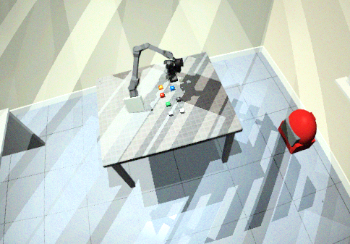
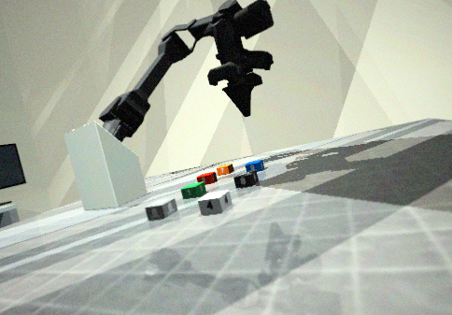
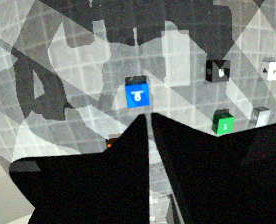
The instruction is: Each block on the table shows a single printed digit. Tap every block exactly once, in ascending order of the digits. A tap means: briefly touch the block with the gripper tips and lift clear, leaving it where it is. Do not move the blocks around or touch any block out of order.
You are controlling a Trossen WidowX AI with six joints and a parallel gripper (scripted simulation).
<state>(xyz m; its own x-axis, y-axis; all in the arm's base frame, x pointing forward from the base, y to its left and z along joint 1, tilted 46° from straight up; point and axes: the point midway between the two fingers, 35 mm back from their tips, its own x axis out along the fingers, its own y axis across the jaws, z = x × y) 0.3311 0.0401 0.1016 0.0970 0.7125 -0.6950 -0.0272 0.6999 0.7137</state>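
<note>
My gripper tip is 10 mm past the blue block and 110 mm above it. From my gripper tip the other things lie so: red block (110 mm behind, 50 mm to the right, 110 mm below); then black block (10 mm ahead, 130 mm to the right, 110 mm below); then orange block (110 mm behind, 40 mm to the left, 110 mm below).
</note>
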